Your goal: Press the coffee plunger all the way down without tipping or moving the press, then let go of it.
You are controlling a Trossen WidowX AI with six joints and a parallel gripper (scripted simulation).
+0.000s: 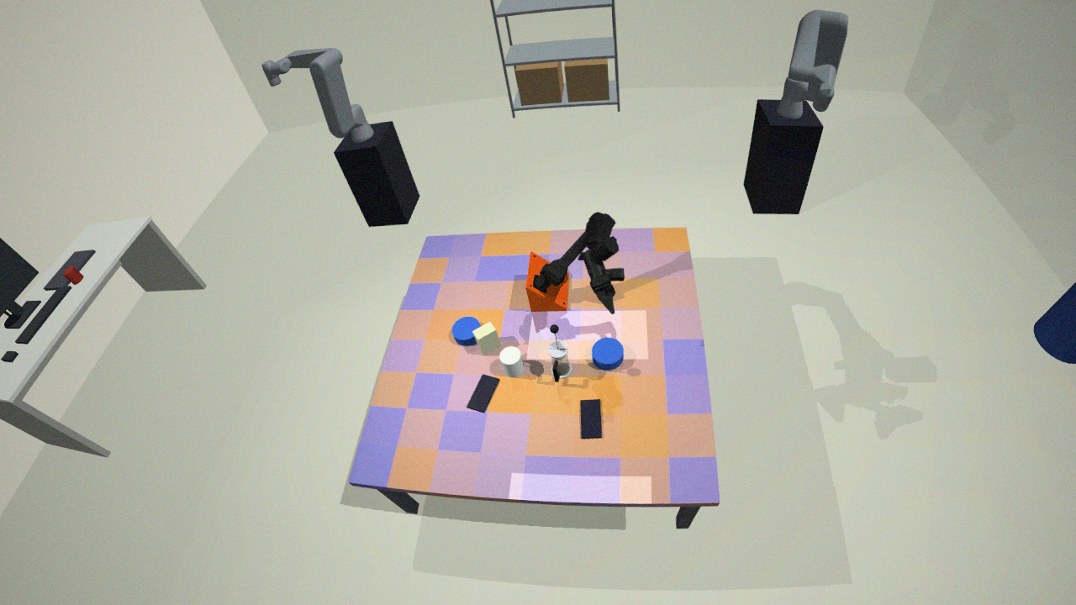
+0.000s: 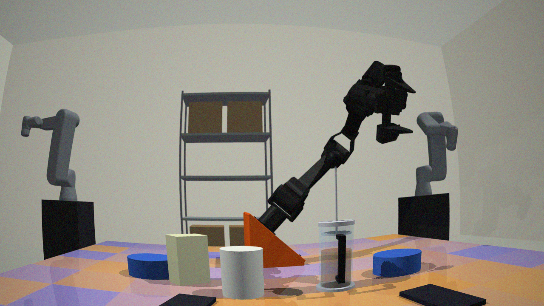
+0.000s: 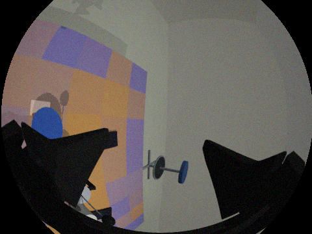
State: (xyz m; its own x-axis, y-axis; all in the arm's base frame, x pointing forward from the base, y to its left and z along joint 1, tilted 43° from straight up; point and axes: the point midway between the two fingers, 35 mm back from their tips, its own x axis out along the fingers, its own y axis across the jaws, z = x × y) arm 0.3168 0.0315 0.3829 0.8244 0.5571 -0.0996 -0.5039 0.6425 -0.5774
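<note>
The coffee press lies 23 cm below my gripper tip, 20 cm to the right of it and 1 cm ahead of it.
</note>
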